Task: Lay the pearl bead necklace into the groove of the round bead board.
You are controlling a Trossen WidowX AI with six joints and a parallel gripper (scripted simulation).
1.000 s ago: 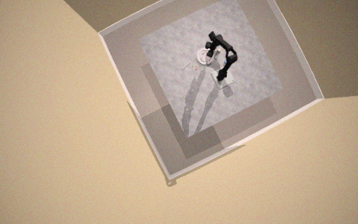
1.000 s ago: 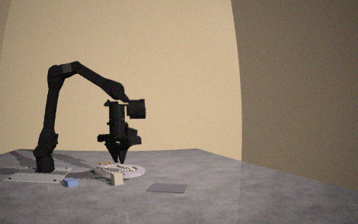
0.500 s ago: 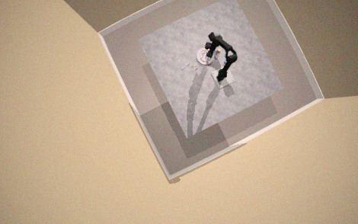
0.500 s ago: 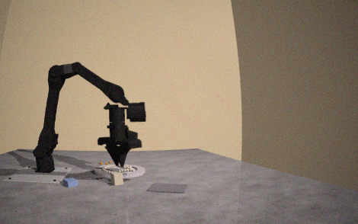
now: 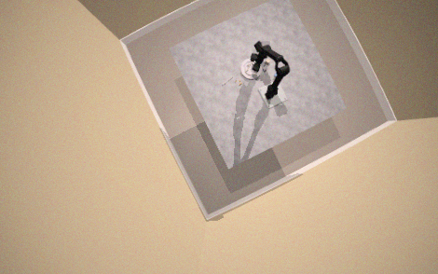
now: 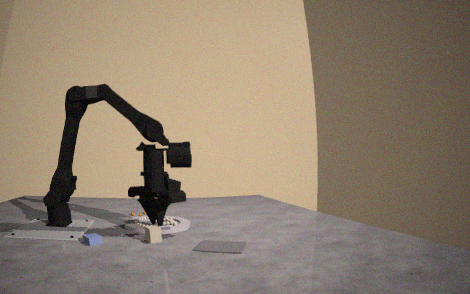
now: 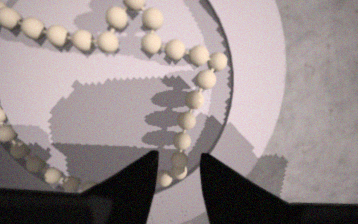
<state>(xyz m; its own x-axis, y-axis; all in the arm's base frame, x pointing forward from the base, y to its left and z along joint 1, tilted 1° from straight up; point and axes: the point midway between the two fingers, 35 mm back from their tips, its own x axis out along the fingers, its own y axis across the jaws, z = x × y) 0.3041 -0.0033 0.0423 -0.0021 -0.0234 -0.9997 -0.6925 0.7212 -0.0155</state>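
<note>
The round bead board is 6 cm to the left of my gripper tip and 1 cm below it. The rest, counted from my gripper tip: flat grey plate (15 cm ahead, 17 cm to the right, 1 cm below); then cream cube (11 cm to the right); then blue block (15 cm behind, 14 cm to the right, 1 cm below).
</note>
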